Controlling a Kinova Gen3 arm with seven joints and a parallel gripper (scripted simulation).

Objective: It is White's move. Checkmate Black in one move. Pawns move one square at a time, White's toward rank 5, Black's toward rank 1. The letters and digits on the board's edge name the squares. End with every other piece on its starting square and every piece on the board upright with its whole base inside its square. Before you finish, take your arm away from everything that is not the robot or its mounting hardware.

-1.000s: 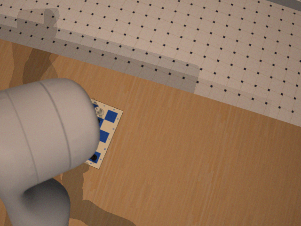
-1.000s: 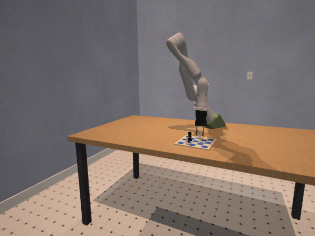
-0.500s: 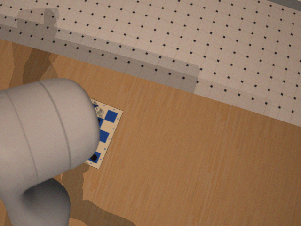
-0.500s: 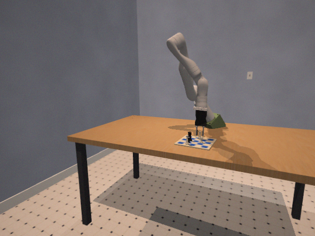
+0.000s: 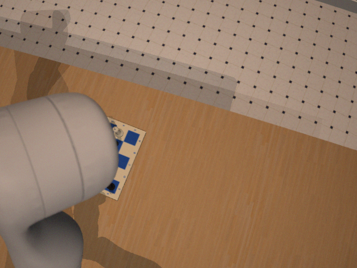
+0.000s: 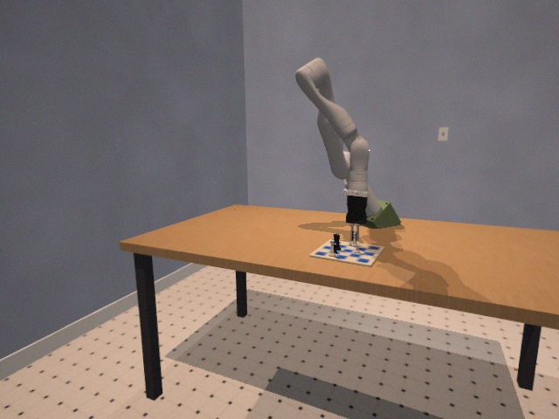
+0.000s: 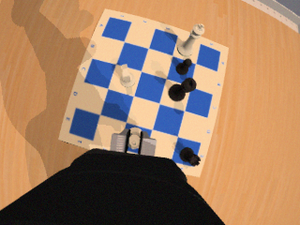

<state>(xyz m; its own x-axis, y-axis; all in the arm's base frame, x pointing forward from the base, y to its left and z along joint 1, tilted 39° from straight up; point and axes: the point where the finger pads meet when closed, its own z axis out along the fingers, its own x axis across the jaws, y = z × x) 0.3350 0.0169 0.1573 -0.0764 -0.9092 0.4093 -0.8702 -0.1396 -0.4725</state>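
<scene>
The blue-and-cream chessboard lies 70 mm ahead of my hand, 40 mm below it and 20 mm to the right of it.
</scene>
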